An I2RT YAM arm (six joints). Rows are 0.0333 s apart.
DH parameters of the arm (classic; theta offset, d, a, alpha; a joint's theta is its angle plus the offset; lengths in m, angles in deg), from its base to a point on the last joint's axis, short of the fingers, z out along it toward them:
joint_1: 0 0.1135 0.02 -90
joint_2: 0 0 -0.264 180
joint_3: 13.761 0 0.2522 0
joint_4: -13.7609 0 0.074 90
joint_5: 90 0 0 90
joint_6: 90 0.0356 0 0
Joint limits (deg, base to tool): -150..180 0..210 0..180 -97..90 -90..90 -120..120
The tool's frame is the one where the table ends.
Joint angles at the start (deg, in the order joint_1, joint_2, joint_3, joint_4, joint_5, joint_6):
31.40, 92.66, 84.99, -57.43, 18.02, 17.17
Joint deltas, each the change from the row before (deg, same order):
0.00, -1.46, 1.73, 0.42, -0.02, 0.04
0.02, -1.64, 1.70, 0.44, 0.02, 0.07
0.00, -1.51, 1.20, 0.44, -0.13, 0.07
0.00, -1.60, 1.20, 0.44, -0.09, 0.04
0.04, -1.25, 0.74, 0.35, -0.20, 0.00
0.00, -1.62, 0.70, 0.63, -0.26, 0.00
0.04, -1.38, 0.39, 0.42, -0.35, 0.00
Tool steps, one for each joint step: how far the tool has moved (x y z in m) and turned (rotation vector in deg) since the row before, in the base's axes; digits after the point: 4 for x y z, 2 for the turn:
-0.0022, -0.0013, 0.0172, 1.92, -3.07, -0.02
-0.0036, -0.0021, 0.0181, 2.00, -3.24, -0.05
-0.0042, -0.0025, 0.0147, 1.78, -2.63, 0.02
-0.0052, -0.0031, 0.0151, 1.78, -2.73, 0.02
-0.0046, -0.0024, 0.0107, 1.35, -1.92, 0.17
-0.0061, -0.0035, 0.0125, 1.70, -2.42, 0.18
-0.0057, -0.0030, 0.0092, 1.35, -1.74, 0.29

